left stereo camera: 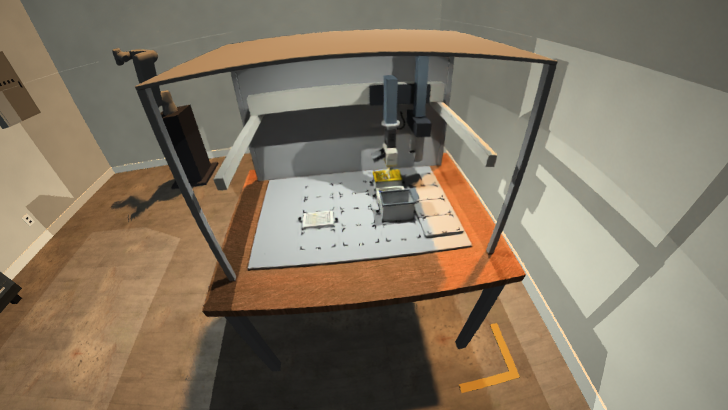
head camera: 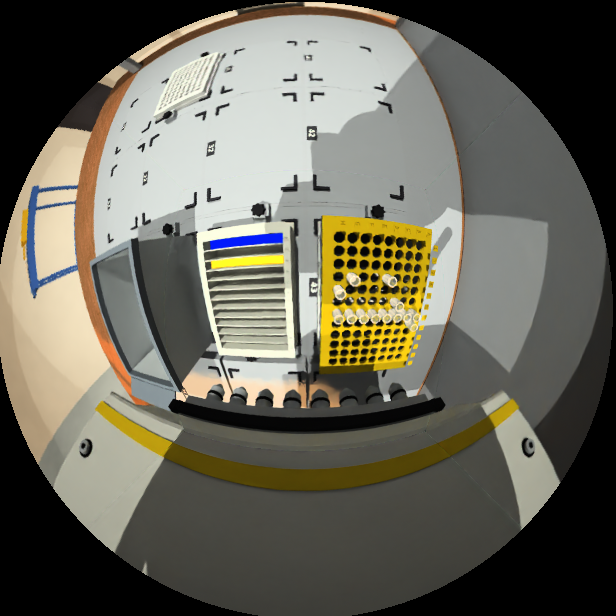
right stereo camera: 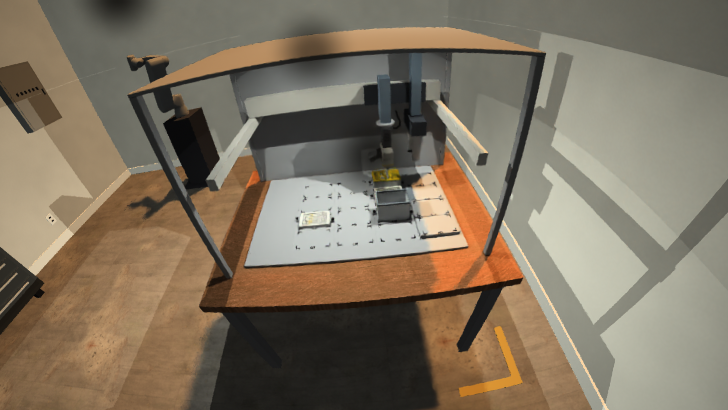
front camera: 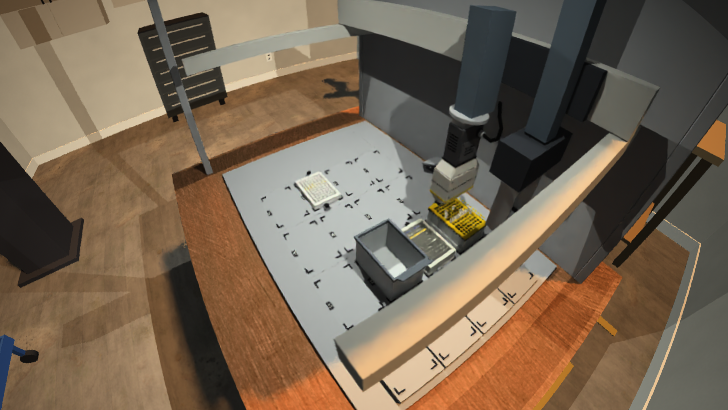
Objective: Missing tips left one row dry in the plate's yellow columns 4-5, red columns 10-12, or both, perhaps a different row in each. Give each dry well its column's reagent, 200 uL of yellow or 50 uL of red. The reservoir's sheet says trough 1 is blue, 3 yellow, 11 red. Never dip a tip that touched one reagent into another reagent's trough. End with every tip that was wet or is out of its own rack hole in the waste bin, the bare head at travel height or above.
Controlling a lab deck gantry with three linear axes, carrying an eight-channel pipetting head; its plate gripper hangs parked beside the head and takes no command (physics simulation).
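The bare eight-channel head [front camera: 453, 178] [left stereo camera: 390, 155] hangs above the yellow tip rack [front camera: 474, 228] [head camera: 325, 287]; its nozzles [head camera: 293, 396] carry no tips. In the head view, the rack holds one row of clear tips and several scattered ones; many holes are empty. The reservoir [head camera: 290, 310] shows blue in trough 1 and yellow in trough 3; red does not show. The white plate [front camera: 318, 188] [head camera: 192, 83] stands far off; its well contents are too small to read. The grey waste bin [front camera: 376, 269] [head camera: 166, 287] stands beside the reservoir. The parked gripper [front camera: 501, 206] hangs beside the head, its finger gap unclear.
The grey deck [front camera: 285, 249] [left stereo camera: 285, 244] has black corner marks and small black knobs. A gantry side rail [front camera: 483, 264] crosses the front view and covers part of the deck. Frame posts [left stereo camera: 519, 168] [right stereo camera: 514, 168] stand at the table corners. Dark blurs cover parts of the right stereo view.
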